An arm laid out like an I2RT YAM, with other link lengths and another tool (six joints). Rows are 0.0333 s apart.
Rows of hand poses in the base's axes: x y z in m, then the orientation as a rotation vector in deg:
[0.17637, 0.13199, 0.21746, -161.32, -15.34, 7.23]
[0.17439, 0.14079, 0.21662, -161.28, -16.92, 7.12]
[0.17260, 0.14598, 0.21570, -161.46, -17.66, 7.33]
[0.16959, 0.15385, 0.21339, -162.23, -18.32, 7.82]
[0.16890, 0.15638, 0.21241, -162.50, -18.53, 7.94]
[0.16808, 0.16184, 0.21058, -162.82, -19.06, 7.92]
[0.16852, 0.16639, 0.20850, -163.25, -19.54, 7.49]
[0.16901, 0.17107, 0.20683, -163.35, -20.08, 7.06]
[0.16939, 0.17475, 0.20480, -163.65, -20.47, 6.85]
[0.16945, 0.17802, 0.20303, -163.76, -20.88, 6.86]
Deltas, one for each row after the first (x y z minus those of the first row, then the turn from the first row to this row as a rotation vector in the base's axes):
[-0.00198, 0.00880, -0.00084, -0.04, -0.25, 1.08]
[-0.00377, 0.01399, -0.00176, -0.29, -0.22, 1.60]
[-0.00678, 0.02186, -0.00407, -1.15, -0.05, 2.09]
[-0.00747, 0.02439, -0.00505, -1.44, -0.02, 2.23]
[-0.00829, 0.02985, -0.00688, -1.79, -0.14, 2.58]
[-0.00785, 0.03440, -0.00896, -2.21, -0.53, 2.85]
[-0.00736, 0.03908, -0.01063, -2.30, -0.90, 3.16]
[-0.00698, 0.04276, -0.01266, -2.61, -1.12, 3.39]
[-0.00692, 0.04603, -0.01443, -2.75, -1.17, 3.67]

